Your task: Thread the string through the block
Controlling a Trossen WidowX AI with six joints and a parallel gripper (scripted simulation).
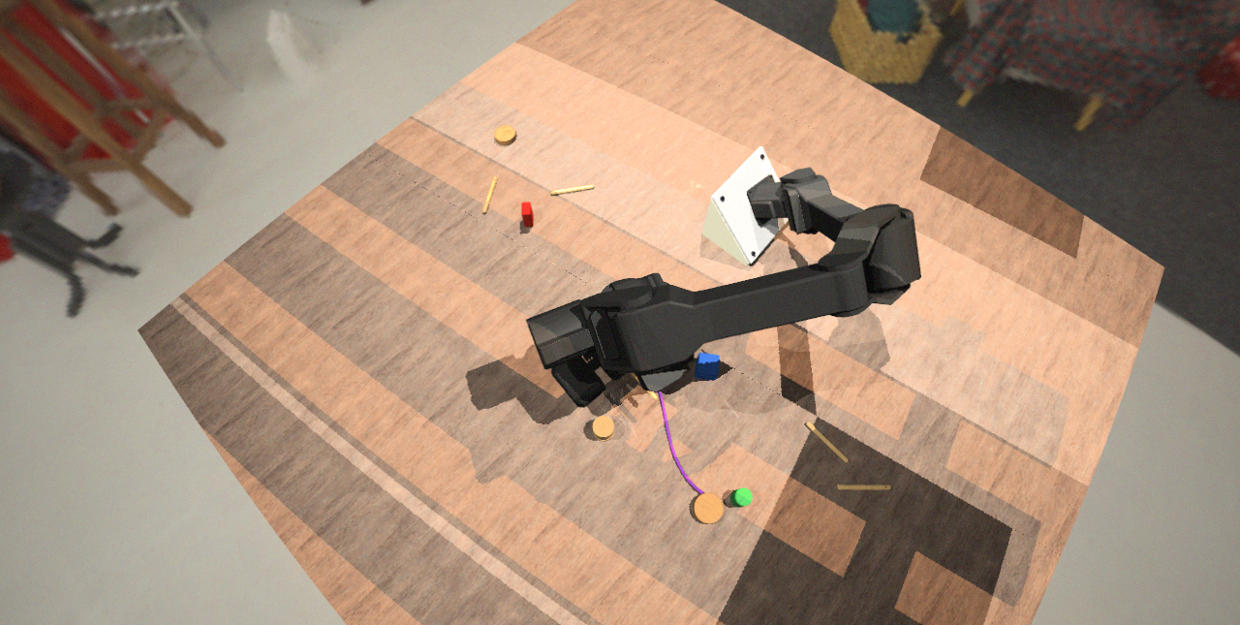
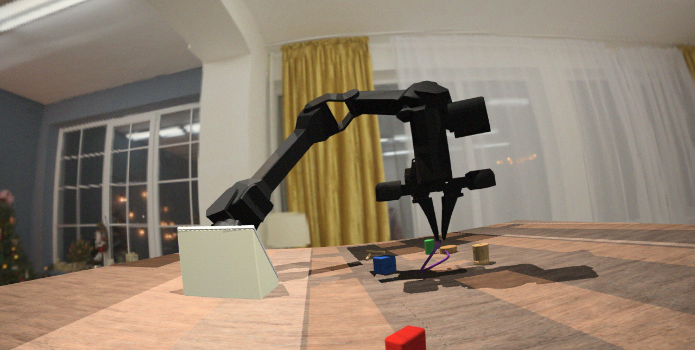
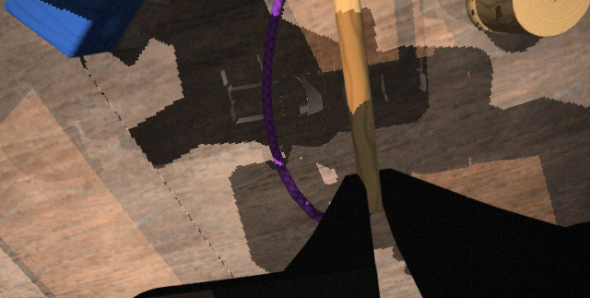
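My gripper tip is 20 mm to the right of the thin wooden stick. From my gripper tip the other things lie so: round wooden button: 220 mm to the left, 50 mm below, 40 mm ahead; then wooden cylinder: 80 mm ahead, 50 mm to the left, 40 mm below; then blue block: 100 mm behind, 80 mm to the left, 40 mm below.
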